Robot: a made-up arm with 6 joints. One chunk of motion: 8 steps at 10 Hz.
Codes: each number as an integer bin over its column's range. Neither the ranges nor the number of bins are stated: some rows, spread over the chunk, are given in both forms.
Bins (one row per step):
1: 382 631 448 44 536 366
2: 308 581 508 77 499 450
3: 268 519 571 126 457 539
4: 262 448 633 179 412 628
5: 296 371 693 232 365 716
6: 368 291 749 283 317 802
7: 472 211 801 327 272 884
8: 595 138 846 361 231 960
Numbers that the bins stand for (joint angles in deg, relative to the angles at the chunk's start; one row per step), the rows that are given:
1: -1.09 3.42 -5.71 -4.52 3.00 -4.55
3: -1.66 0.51 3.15 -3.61 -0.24 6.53
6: -1.16 -5.43 15.98 -1.88 -5.99 23.38
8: -0.02 -9.41 22.97 -1.03 -9.52 33.50
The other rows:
2: -1.46 2.12 -1.39 -4.15 1.48 0.83
4: -1.69 -1.34 7.62 -3.03 -2.09 12.23
5: -1.52 -3.34 11.95 -2.45 -4.02 17.87
7: -0.64 -7.51 19.73 -1.40 -7.84 28.63

